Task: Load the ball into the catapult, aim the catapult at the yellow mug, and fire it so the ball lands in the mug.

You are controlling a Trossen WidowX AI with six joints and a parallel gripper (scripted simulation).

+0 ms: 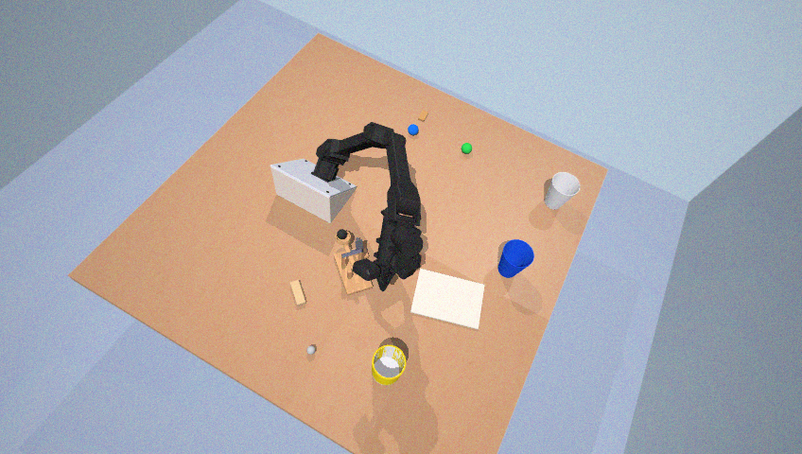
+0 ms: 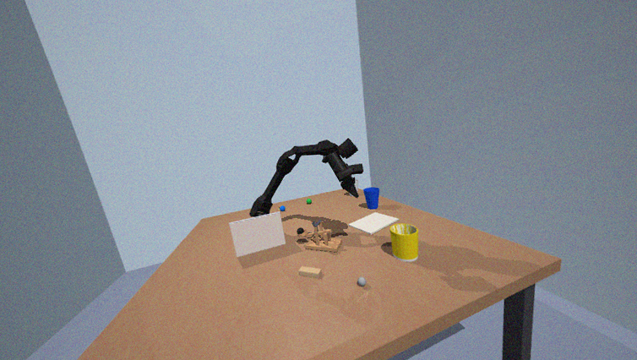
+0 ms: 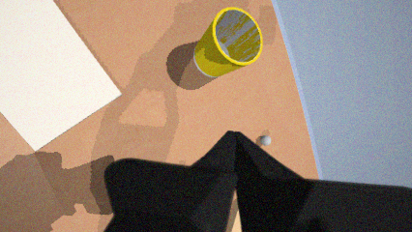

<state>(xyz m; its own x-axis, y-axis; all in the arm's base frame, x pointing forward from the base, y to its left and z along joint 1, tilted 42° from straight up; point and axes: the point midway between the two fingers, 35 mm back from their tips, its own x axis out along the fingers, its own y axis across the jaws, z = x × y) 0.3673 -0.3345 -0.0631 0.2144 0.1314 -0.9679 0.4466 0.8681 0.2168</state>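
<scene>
The black ball is 220 mm behind my gripper tip, 160 mm to the left of it and 150 mm below it. Round my gripper tip: grey ball (120 mm behind, 180 mm to the right, 200 mm below); yellow mug (100 mm ahead, 130 mm to the right, 180 mm below); wooden catapult (160 mm behind, 130 mm to the left, 160 mm below).
</scene>
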